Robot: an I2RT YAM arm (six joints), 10 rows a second.
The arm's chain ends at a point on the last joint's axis. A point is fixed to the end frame.
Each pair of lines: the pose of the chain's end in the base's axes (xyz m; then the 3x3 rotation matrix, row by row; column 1 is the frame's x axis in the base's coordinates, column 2 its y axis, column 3 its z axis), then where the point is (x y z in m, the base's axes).
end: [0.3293 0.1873 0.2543], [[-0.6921 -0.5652 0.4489], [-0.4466 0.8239 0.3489], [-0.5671 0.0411 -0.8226]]
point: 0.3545 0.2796 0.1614
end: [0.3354 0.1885 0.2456], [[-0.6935 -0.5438 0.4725], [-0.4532 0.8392 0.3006], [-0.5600 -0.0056 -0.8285]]
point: 0.3647 0.2760 0.1492
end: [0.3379 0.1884 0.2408], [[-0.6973 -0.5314 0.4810], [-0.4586 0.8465 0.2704], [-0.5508 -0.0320 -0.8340]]
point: 0.3690 0.2727 0.1422
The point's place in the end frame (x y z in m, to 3 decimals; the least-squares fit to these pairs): -0.006 0.058 0.120
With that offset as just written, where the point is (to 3 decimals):
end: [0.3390 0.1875 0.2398], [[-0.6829 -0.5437 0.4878], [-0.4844 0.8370 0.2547], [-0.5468 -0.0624 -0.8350]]
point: 0.370 0.270 0.139
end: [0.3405 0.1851 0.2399], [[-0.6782 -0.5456 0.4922], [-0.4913 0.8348 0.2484], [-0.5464 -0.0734 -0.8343]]
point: 0.372 0.266 0.139
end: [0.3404 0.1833 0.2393], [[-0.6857 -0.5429 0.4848], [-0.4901 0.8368 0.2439], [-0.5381 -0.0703 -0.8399]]
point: 0.371 0.264 0.138
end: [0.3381 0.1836 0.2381], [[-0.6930 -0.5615 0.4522], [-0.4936 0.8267 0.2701], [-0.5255 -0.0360 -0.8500]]
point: 0.364 0.267 0.137
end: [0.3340 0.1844 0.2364], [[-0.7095 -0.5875 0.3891], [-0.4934 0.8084 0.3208], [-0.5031 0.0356 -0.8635]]
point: 0.351 0.273 0.138
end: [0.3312 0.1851 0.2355], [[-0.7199 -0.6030 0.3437], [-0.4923 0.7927 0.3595], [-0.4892 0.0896 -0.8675]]
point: 0.342 0.277 0.140
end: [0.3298 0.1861 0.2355], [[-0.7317 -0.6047 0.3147], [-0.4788 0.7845 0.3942], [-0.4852 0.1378 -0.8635]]
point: 0.337 0.282 0.143
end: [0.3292 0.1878 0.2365], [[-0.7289 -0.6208 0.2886], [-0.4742 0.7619 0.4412], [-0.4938 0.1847 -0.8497]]
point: 0.332 0.288 0.148
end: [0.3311 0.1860 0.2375], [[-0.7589 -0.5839 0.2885], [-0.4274 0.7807 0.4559], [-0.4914 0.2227 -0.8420]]
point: 0.336 0.289 0.152
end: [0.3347 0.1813 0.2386], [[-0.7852 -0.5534 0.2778], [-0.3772 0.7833 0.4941], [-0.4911 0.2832 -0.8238]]
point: 0.341 0.288 0.159
